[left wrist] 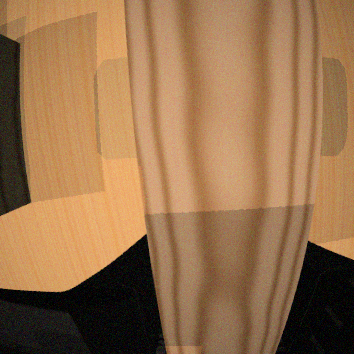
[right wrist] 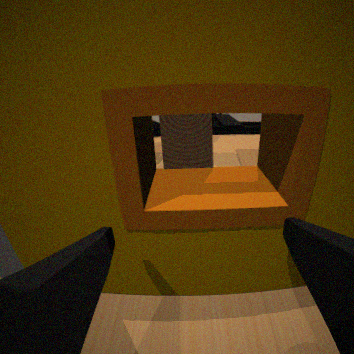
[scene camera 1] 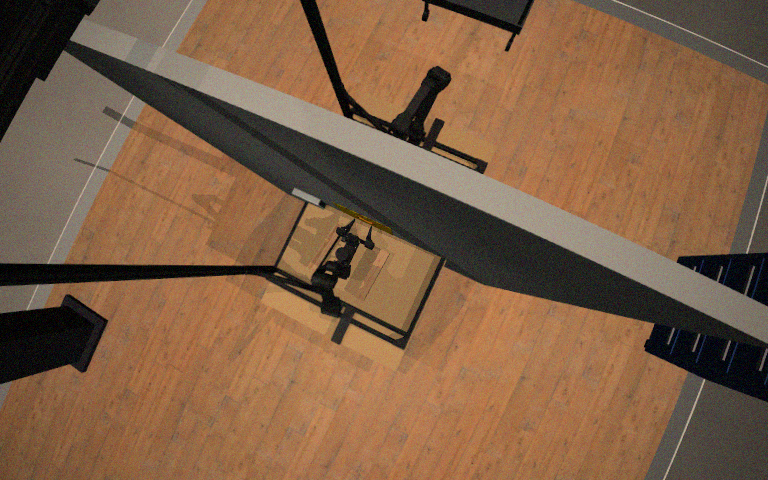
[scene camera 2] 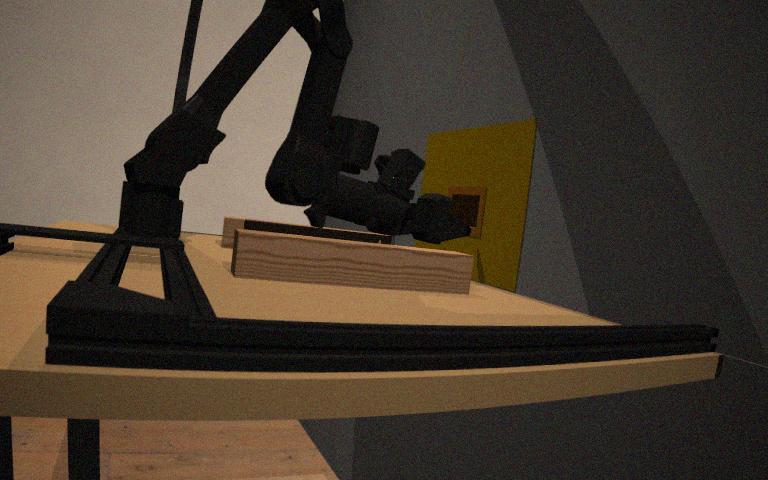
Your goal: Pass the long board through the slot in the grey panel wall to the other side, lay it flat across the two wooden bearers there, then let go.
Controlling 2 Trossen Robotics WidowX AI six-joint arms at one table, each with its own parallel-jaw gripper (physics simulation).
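Observation:
The long board [left wrist: 230,125] runs up the left wrist view between the fingers of my left gripper [left wrist: 208,227], which is shut on it. The board's end face [right wrist: 187,142] shows through the orange-rimmed slot [right wrist: 215,100] [scene camera 2: 481,212], beyond the opening and left of its middle. My right gripper [right wrist: 199,232] [scene camera 1: 362,224] [scene camera 2: 465,230] is open and empty, close in front of the slot on the bearer side. One wooden bearer [scene camera 2: 351,263] [scene camera 1: 370,280] lies on the table; the other bearer [scene camera 2: 232,232] is partly hidden behind it.
A yellow plate [scene camera 2: 481,158] [right wrist: 50,150] surrounds the slot on the grey panel wall [scene camera 1: 396,198] [scene camera 2: 430,67]. The right arm reaches over the bearers. A black frame rail [scene camera 2: 396,345] runs along the table edge [scene camera 2: 339,393]. The left arm [scene camera 1: 421,107] is beyond the wall.

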